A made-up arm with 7 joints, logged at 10 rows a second.
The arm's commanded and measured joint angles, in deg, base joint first. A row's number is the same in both.
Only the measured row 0 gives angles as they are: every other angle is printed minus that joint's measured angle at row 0.
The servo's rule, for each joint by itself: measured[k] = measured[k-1] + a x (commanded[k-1-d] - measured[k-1]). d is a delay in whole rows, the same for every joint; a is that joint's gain. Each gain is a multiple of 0.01, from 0.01 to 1. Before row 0 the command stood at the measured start. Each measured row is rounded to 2 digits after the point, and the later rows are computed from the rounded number. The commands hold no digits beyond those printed.
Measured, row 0:
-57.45 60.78 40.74 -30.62 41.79 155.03 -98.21
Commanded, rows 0 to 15:
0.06 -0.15 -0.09 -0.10 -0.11 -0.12 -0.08
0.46 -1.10 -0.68 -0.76 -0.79 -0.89 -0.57
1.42 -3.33 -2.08 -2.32 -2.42 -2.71 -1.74
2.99 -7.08 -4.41 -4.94 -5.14 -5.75 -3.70
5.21 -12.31 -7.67 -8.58 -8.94 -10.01 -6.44
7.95 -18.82 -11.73 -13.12 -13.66 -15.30 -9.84
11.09 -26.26 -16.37 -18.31 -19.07 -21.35 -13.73
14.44 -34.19 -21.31 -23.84 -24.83 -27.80 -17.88
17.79 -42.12 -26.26 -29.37 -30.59 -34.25 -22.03
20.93 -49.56 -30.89 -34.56 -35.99 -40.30 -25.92
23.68 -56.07 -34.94 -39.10 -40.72 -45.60 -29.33
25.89 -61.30 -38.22 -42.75 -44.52 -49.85 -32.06
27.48 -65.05 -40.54 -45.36 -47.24 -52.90 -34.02
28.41 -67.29 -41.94 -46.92 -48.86 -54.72 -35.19
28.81 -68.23 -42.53 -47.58 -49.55 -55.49 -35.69
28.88 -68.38 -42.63 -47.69 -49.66 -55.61 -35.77
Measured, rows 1 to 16:
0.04 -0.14 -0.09 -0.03 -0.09 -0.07 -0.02
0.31 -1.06 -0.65 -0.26 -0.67 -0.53 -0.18
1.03 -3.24 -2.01 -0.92 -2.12 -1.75 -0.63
2.30 -6.93 -4.29 -2.21 -4.63 -3.99 -1.52
4.19 -12.09 -7.50 -4.25 -8.21 -7.36 -2.95
6.63 -18.55 -11.52 -7.09 -12.73 -11.81 -4.95
9.53 -25.95 -16.13 -10.68 -17.99 -17.15 -7.50
12.72 -33.86 -21.05 -14.89 -23.67 -23.11 -10.51
16.02 -41.79 -26.00 -19.52 -29.41 -29.35 -13.85
19.21 -49.25 -30.65 -24.33 -34.87 -35.48 -17.35
22.12 -55.80 -34.73 -29.06 -39.73 -41.15 -20.82
24.57 -61.08 -38.05 -33.44 -43.71 -46.02 -24.08
26.46 -64.89 -40.42 -37.25 -46.64 -49.87 -26.96
27.73 -67.19 -41.86 -40.34 -48.48 -52.59 -29.35
28.43 -68.19 -42.50 -42.66 -49.37 -54.21 -31.19
28.72 -68.37 -42.62 -44.27 -49.61 -54.99 -32.52
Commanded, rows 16 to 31:
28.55 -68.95 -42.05 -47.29 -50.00 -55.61 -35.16
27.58 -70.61 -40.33 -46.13 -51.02 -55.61 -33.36
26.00 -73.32 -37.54 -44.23 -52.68 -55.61 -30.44
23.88 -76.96 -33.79 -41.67 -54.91 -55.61 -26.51
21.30 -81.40 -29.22 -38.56 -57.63 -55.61 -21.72
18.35 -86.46 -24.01 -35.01 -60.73 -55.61 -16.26
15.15 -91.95 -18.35 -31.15 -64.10 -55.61 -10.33
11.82 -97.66 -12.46 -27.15 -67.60 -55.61 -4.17
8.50 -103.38 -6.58 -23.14 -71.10 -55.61 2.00
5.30 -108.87 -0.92 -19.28 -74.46 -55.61 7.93
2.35 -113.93 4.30 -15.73 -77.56 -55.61 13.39
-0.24 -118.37 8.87 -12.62 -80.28 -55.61 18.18
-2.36 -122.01 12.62 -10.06 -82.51 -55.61 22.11
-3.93 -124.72 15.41 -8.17 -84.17 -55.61 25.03
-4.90 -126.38 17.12 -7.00 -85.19 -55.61 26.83
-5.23 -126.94 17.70 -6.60 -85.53 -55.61 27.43
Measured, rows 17 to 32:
28.61 -68.93 -42.08 -45.24 -49.93 -55.34 -33.29
27.94 -70.54 -40.42 -45.52 -50.83 -55.49 -33.31
26.68 -73.21 -37.68 -45.11 -52.37 -55.56 -32.48
24.86 -76.81 -33.98 -44.01 -54.48 -55.59 -30.75
22.55 -81.22 -29.46 -42.27 -57.09 -55.60 -28.13
19.82 -86.25 -24.28 -39.95 -60.11 -55.61 -24.69
16.78 -91.72 -18.65 -37.13 -63.42 -55.61 -20.53
13.56 -97.42 -12.77 -33.94 -66.89 -55.61 -15.79
10.27 -103.14 -6.89 -30.48 -70.38 -55.61 -10.63
7.04 -108.64 -1.22 -26.90 -73.77 -55.61 -5.25
3.99 -113.72 4.02 -23.33 -76.92 -55.61 0.16
1.24 -118.18 8.63 -19.90 -79.71 -55.61 5.39
-1.10 -121.86 12.42 -16.75 -82.03 -55.61 10.24
-2.94 -124.61 15.26 -14.00 -83.81 -55.61 14.53
-4.21 -126.31 17.03 -11.76 -84.96 -55.61 18.10
-4.87 -126.91 17.67 -10.11 -85.43 -55.61 20.81

